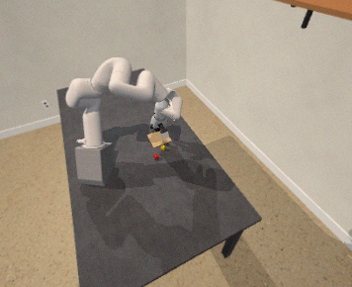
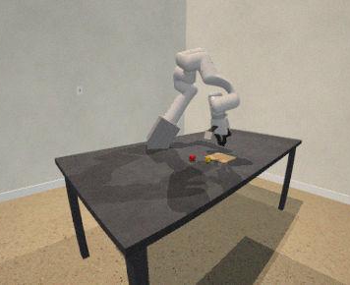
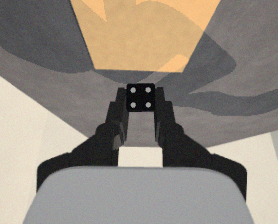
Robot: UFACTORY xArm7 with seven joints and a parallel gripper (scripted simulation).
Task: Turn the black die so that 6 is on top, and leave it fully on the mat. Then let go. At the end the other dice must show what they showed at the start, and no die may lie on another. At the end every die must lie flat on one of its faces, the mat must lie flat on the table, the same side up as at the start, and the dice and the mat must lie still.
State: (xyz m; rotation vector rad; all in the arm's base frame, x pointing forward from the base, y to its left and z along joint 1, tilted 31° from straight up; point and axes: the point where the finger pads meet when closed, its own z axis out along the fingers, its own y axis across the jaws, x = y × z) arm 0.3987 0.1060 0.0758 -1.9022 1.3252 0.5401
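My hand is 1 cm to the right of the black die and 2 cm above it. Round my hand: yellow die: 1 cm ahead, 10 cm to the right, 9 cm below; then red die: 5 cm behind, 17 cm to the right, 9 cm below; then mat: 1 cm to the left, 10 cm below.
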